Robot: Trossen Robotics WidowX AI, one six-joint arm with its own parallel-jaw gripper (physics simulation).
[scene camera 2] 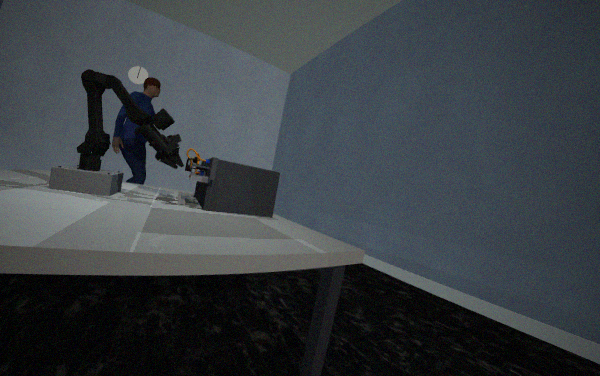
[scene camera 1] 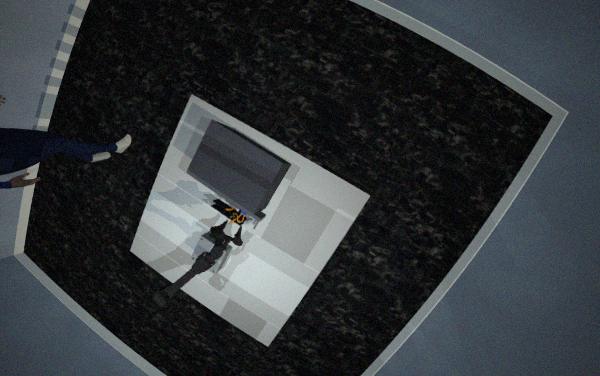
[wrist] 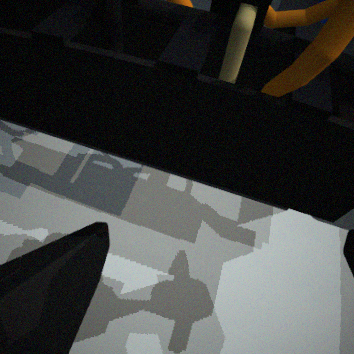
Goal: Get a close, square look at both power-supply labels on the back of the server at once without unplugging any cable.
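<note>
The grey box-shaped server (scene camera 1: 235, 162) (scene camera 2: 242, 189) stands on the table. Orange cables (scene camera 1: 239, 217) (scene camera 2: 193, 151) (wrist: 312, 62) loop at its back, by a dark slotted tray or arm (scene camera 1: 219, 204) (wrist: 165, 107) that crosses the upper wrist view. A cream cable (wrist: 239, 44) hangs over this part's edge. My gripper (scene camera 1: 231, 231) (scene camera 2: 180, 165) (wrist: 228, 238) is open and empty, tilted down above the table, a short way behind the cables. It looks apart from them. The power-supply labels do not show in any view; the dark part covers the upper wrist view.
The pale patterned table (scene camera 1: 300, 272) (scene camera 2: 250, 261) bears the server and my grey base block (scene camera 2: 85, 181). Blue marks show by the cables. A person in blue (scene camera 1: 75, 147) (scene camera 2: 135, 122) is beyond the table. Shadows fall on the table under the gripper.
</note>
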